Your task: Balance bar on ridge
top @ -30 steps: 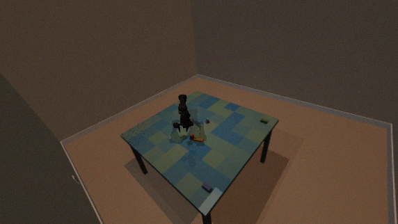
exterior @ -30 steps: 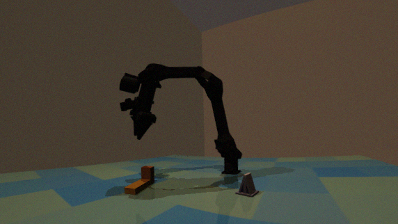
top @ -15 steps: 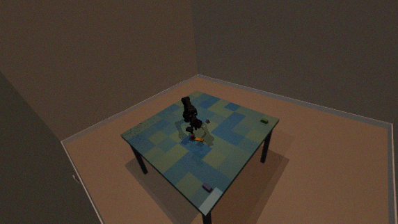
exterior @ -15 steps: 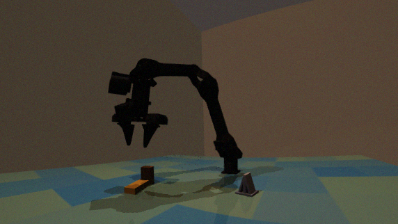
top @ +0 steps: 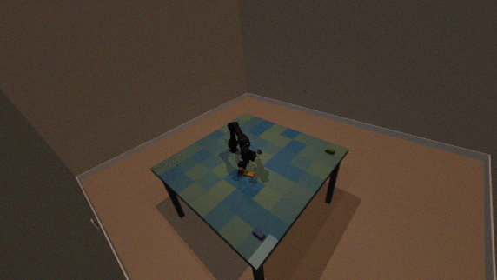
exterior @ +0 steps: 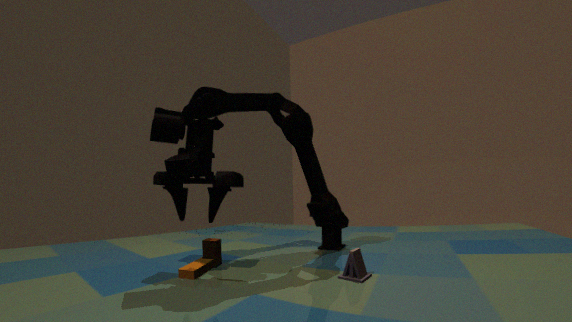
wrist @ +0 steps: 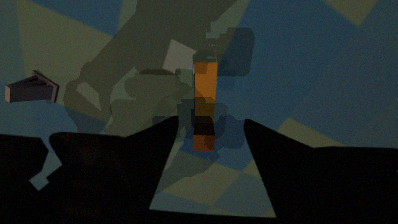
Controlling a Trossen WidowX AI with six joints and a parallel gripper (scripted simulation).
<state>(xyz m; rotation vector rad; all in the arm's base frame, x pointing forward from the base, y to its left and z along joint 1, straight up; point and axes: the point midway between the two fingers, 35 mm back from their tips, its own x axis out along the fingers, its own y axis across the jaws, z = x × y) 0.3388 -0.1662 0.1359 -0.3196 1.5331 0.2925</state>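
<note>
Now: gripper tip 8 cm above the orange bar, 4 cm past it and 1 cm to the left of it. The rest, counted from my gripper tip: small green block: 67 cm to the left, 40 cm ahead, 8 cm below; then small purple block: 40 cm ahead, 33 cm to the right, 8 cm below.
</note>
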